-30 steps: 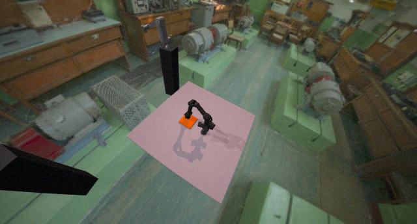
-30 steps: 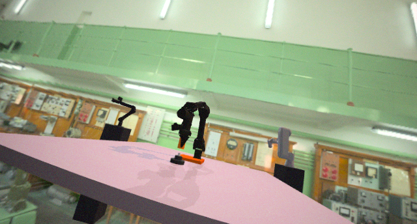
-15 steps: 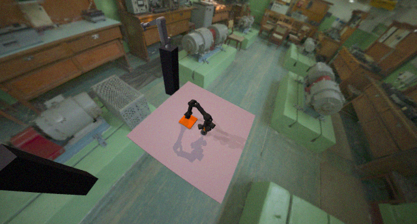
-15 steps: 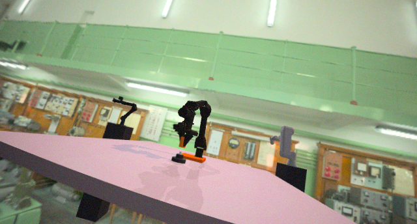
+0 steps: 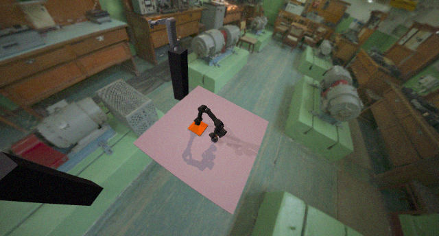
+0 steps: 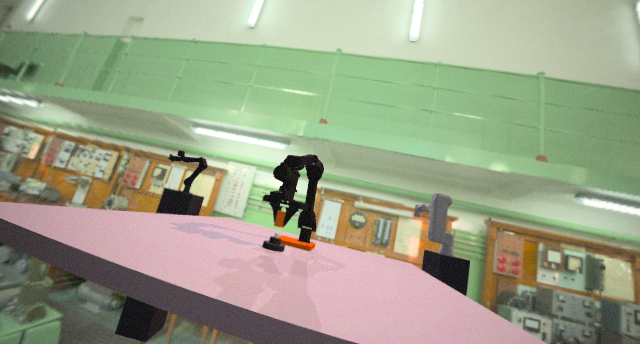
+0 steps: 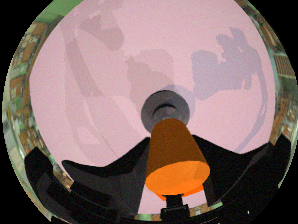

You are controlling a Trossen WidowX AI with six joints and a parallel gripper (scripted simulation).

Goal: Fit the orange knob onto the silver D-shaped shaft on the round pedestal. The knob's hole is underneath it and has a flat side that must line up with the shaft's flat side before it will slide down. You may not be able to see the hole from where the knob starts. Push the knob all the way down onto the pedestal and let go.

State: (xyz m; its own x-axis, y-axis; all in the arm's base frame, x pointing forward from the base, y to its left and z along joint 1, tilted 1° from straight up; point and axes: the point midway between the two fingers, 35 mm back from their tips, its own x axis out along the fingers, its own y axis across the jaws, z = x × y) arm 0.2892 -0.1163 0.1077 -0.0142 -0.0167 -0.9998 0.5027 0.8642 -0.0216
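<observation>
The orange knob is 3 cm above my gripper tip. The rest, counted from my gripper tip: round pedestal (6 cm below).
</observation>
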